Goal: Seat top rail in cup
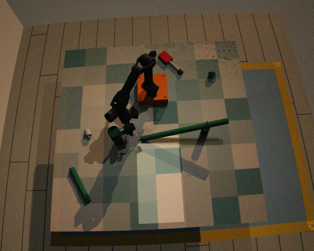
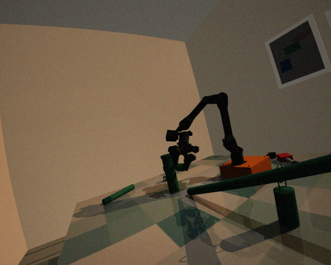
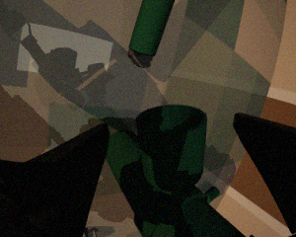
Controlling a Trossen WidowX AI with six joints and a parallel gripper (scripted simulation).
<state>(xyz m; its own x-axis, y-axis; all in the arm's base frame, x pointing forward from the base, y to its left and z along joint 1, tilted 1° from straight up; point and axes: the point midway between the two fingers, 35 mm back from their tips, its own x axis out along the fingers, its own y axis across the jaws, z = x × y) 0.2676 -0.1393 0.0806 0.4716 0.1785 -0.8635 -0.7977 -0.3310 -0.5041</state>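
Now: the green rail-end cup 2 cm to the right of my gripper tip and 1 cm above it. Also, from my gripper tip: small white piece 2 cm behind, 28 cm to the right, 10 cm below; then short green post 2 cm behind, 46 cm to the left, 1 cm below; then green tube 30 cm ahead, 32 cm to the right, 10 cm below.
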